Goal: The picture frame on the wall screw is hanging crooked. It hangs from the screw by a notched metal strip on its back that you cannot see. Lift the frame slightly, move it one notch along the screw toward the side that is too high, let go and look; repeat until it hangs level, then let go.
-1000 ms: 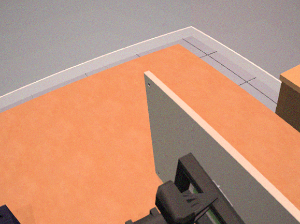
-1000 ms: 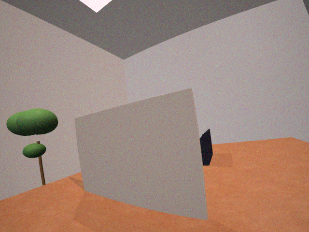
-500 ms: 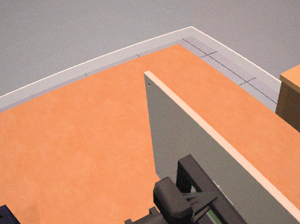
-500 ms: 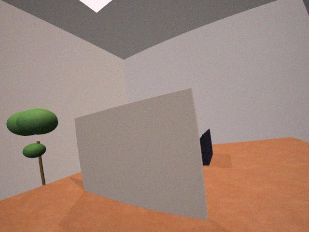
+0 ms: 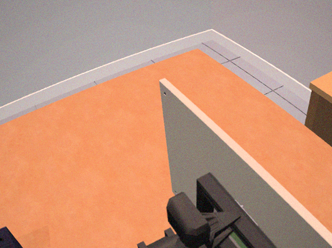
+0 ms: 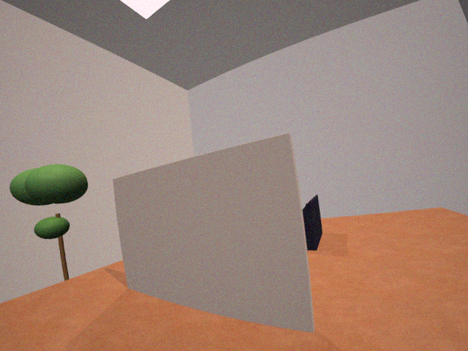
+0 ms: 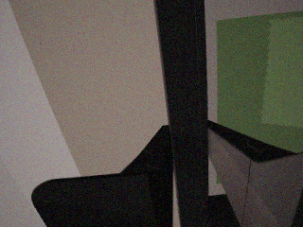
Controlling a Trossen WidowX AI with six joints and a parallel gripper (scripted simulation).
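Right now the picture frame is 5 cm below my gripper tip and 1 cm ahead of it. From my gripper tip the other things lie so: wall panel: 6 cm below, 2 cm ahead, 1 cm to the left.
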